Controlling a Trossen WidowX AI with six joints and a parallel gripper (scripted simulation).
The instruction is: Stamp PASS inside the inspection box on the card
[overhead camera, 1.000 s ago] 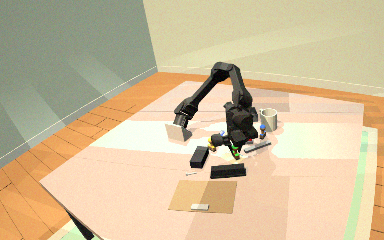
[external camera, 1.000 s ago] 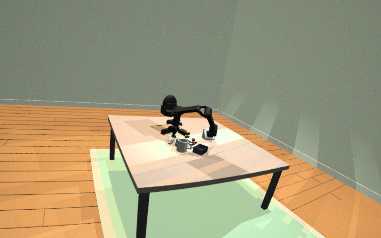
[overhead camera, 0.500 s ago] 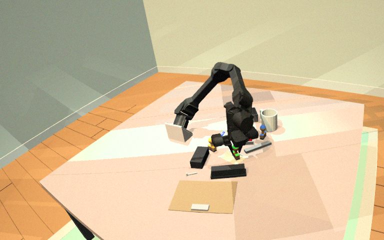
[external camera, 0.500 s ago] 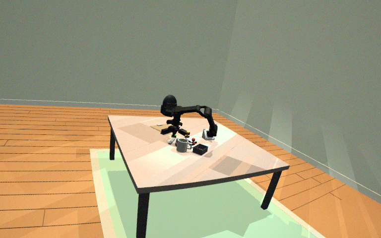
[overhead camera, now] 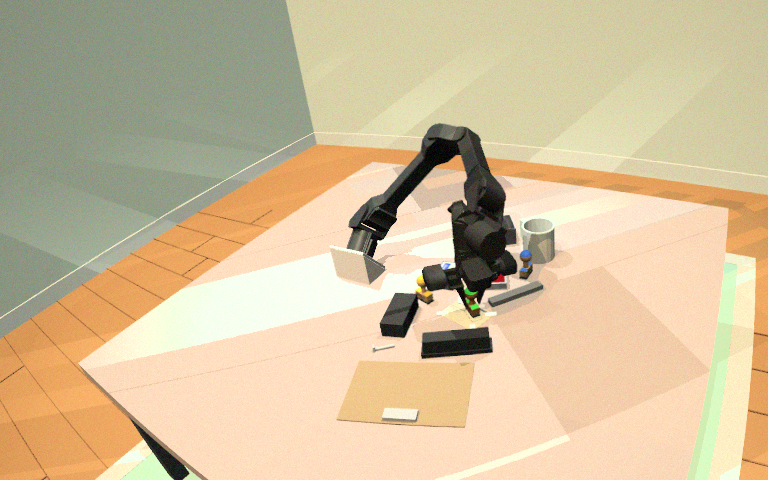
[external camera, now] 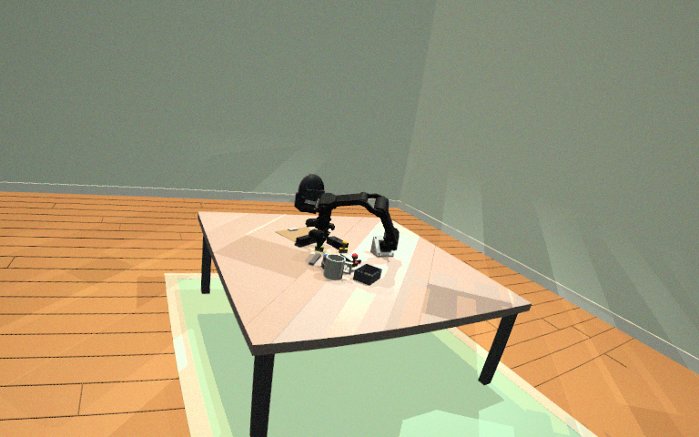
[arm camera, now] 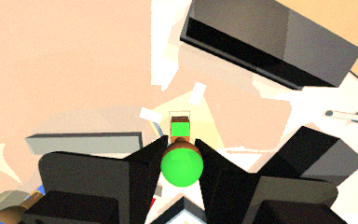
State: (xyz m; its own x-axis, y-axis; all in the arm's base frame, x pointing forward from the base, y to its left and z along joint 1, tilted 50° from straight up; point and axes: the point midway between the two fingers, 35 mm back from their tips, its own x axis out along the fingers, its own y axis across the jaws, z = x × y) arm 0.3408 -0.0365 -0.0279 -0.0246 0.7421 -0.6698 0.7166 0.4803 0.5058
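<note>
Right now my gripper tip is 1 cm past the cream card and 3 cm above it. Also, from my gripper tip: green-knobbed stamp (right at my gripper tip); grey bar (6 cm ahead, 10 cm to the left, 2 cm below); black bar (2 cm ahead, 11 cm to the right, 1 cm below).
</note>
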